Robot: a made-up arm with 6 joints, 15 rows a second.
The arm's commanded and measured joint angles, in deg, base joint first. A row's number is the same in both.
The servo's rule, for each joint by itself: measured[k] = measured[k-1] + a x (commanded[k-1-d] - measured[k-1]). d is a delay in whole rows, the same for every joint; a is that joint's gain. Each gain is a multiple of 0.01, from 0.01 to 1. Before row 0 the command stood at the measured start. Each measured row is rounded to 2 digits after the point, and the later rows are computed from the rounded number. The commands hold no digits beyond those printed.
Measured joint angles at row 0:
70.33, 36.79, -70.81, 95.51, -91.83, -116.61
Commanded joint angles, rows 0 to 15:
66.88, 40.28, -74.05, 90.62, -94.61, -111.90
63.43, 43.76, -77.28, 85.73, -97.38, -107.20
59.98, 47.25, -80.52, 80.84, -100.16, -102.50
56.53, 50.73, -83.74, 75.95, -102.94, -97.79
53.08, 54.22, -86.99, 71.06, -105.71, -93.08
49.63, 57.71, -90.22, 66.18, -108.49, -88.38
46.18, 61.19, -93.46, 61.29, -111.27, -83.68
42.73, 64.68, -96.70, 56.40, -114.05, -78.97
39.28, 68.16, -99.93, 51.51, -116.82, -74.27
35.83, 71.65, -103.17, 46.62, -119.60, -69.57
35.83, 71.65, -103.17, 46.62, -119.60, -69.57
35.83, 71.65, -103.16, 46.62, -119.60, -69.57
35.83, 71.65, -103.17, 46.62, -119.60, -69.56
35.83, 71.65, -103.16, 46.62, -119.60, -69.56
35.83, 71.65, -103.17, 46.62, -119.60, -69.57
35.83, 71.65, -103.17, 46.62, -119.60, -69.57
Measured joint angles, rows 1 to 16:
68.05, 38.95, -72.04, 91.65, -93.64, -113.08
65.00, 41.93, -74.03, 86.97, -96.07, -108.67
61.69, 45.23, -76.50, 82.13, -98.73, -104.04
58.28, 48.64, -79.25, 77.25, -101.47, -99.35
54.85, 52.10, -82.19, 72.36, -104.23, -94.65
51.40, 55.58, -85.24, 67.48, -107.00, -89.95
47.95, 59.06, -88.36, 62.59, -109.78, -85.25
44.50, 62.54, -91.53, 57.70, -112.56, -80.54
41.05, 66.02, -94.72, 52.81, -115.33, -75.84
37.60, 69.51, -97.93, 47.92, -118.11, -71.14
36.43, 70.84, -99.92, 46.89, -119.08, -69.96
36.03, 71.34, -101.15, 46.68, -119.42, -69.67
35.90, 71.53, -101.92, 46.63, -119.54, -69.59
35.85, 71.60, -102.39, 46.62, -119.58, -69.57
35.84, 71.63, -102.69, 46.62, -119.59, -69.57
35.83, 71.64, -102.87, 46.62, -119.60, -69.57
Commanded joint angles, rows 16 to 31:
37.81, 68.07, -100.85, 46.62, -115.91, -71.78
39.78, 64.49, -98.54, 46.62, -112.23, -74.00
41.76, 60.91, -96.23, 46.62, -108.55, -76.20
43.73, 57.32, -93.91, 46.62, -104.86, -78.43
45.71, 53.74, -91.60, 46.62, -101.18, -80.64
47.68, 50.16, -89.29, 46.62, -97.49, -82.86
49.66, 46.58, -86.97, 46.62, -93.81, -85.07
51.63, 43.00, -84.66, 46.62, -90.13, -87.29
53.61, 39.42, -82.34, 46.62, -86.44, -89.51
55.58, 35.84, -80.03, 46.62, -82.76, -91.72
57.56, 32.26, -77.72, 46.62, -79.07, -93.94
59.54, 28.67, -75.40, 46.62, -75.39, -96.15
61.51, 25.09, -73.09, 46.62, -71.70, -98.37
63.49, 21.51, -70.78, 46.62, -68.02, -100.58
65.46, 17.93, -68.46, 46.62, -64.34, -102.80
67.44, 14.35, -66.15, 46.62, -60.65, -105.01
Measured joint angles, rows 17 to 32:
37.14, 69.43, -102.10, 46.62, -117.20, -71.23
38.88, 66.37, -100.75, 46.62, -113.97, -73.31
40.78, 62.98, -99.03, 46.62, -110.45, -75.48
42.73, 59.47, -97.08, 46.62, -106.82, -77.69
44.70, 55.92, -95.00, 46.62, -103.15, -79.90
46.67, 52.35, -92.83, 46.62, -99.47, -82.12
48.64, 48.77, -90.60, 46.62, -95.79, -84.33
50.61, 45.19, -88.34, 46.62, -92.11, -86.55
52.59, 41.61, -86.06, 46.62, -88.42, -88.77
54.56, 38.03, -83.77, 46.62, -84.74, -90.98
56.54, 34.45, -81.47, 46.62, -81.05, -93.20
58.52, 30.87, -79.16, 46.62, -77.37, -95.41
60.49, 27.29, -76.85, 46.62, -73.68, -97.63
62.47, 23.71, -74.54, 46.62, -70.00, -99.84
64.44, 20.13, -72.23, 46.62, -66.32, -102.06
66.42, 16.55, -69.92, 46.62, -62.63, -104.27

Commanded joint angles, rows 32 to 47:
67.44, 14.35, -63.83, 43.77, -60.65, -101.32
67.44, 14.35, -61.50, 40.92, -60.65, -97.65
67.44, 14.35, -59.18, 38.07, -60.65, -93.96
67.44, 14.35, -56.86, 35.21, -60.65, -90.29
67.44, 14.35, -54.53, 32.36, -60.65, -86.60
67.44, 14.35, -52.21, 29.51, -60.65, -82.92
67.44, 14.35, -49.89, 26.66, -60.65, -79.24
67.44, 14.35, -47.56, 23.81, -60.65, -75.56
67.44, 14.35, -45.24, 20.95, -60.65, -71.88
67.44, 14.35, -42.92, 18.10, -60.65, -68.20
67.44, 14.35, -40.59, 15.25, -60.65, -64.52
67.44, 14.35, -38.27, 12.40, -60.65, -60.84
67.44, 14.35, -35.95, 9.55, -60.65, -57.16
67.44, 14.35, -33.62, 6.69, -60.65, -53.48
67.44, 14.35, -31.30, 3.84, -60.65, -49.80
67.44, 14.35, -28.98, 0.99, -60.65, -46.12
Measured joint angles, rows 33 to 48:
67.09, 15.19, -67.61, 44.37, -61.34, -102.06
67.32, 14.67, -65.29, 41.64, -60.89, -98.75
67.40, 14.47, -62.97, 38.82, -60.73, -95.16
67.43, 14.40, -60.65, 35.97, -60.68, -91.51
67.44, 14.37, -58.32, 33.12, -60.66, -87.83
67.44, 14.36, -56.00, 30.27, -60.65, -84.15
67.44, 14.35, -53.68, 27.42, -60.65, -80.47
67.44, 14.35, -51.35, 24.57, -60.65, -76.79
67.44, 14.35, -49.03, 21.71, -60.65, -73.11
67.44, 14.35, -46.71, 18.86, -60.65, -69.43
67.44, 14.35, -44.38, 16.01, -60.65, -65.75
67.44, 14.35, -42.06, 13.16, -60.65, -62.07
67.44, 14.35, -39.74, 10.31, -60.65, -58.39
67.44, 14.35, -37.41, 7.45, -60.65, -54.71
67.44, 14.35, -35.09, 4.60, -60.65, -51.03
67.44, 14.35, -32.77, 1.75, -60.65, -47.35

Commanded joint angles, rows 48 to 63:
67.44, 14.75, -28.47, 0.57, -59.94, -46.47
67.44, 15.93, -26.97, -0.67, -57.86, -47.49
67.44, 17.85, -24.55, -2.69, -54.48, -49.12
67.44, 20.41, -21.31, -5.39, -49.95, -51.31
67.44, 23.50, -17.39, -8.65, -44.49, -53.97
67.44, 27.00, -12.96, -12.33, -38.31, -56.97
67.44, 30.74, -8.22, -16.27, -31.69, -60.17
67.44, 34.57, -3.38, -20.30, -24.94, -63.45
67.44, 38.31, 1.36, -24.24, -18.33, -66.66
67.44, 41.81, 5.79, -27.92, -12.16, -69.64
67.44, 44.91, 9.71, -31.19, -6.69, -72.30
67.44, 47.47, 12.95, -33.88, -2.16, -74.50
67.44, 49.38, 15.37, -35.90, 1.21, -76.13
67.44, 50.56, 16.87, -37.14, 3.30, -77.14
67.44, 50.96, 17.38, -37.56, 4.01, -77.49
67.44, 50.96, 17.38, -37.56, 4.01, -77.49
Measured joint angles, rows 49 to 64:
67.44, 14.60, -31.14, 0.82, -60.19, -46.69
67.44, 15.42, -29.56, -0.36, -58.68, -47.29
67.44, 16.93, -27.66, -2.20, -55.95, -48.66
67.44, 19.09, -25.25, -4.72, -52.05, -50.65
67.44, 21.82, -22.26, -7.82, -47.14, -53.14
67.44, 25.03, -18.73, -11.38, -41.40, -56.01
67.44, 28.57, -14.74, -15.24, -35.09, -59.13
67.44, 32.29, -10.42, -19.24, -28.49, -62.37
67.44, 36.02, -5.94, -23.19, -21.89, -65.59
67.44, 39.61, -1.48, -26.93, -15.57, -68.63
67.44, 42.90, 2.77, -30.30, -9.80, -71.38
67.44, 45.73, 6.64, -33.13, -4.83, -73.72
67.44, 47.99, 9.96, -35.32, -0.90, -75.53
67.44, 49.58, 12.59, -36.76, 1.83, -76.74
67.44, 50.44, 14.41, -37.39, 3.25, -77.30
67.44, 50.76, 15.54, -37.52, 3.74, -77.44

